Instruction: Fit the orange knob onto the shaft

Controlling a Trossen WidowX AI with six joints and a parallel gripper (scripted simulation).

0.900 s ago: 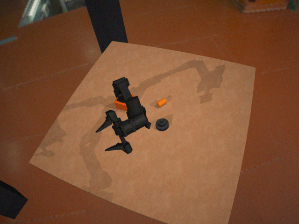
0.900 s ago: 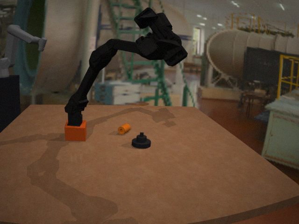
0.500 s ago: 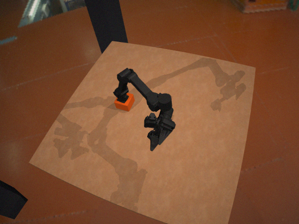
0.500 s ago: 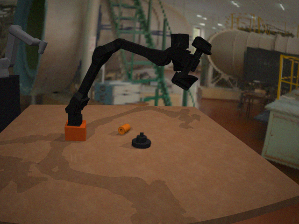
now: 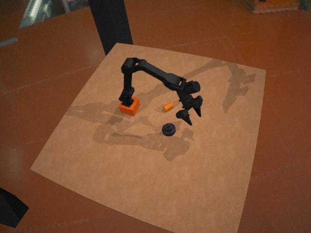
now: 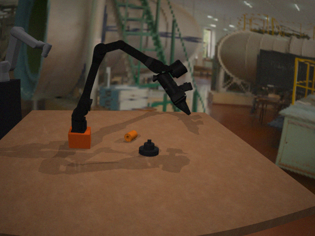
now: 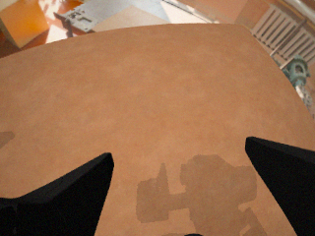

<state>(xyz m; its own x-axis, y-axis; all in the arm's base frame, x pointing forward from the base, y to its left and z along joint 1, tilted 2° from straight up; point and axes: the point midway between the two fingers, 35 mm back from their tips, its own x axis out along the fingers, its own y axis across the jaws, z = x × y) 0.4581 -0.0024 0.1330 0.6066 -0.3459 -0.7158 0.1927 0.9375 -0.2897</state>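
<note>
Now: gripper tip 24 cm past the orange knob, 12 cm to the right of it and 15 cm above it. Round my gripper tip: dark round pedestal 16 cm behind, 3 cm to the right, 14 cm below.
</note>
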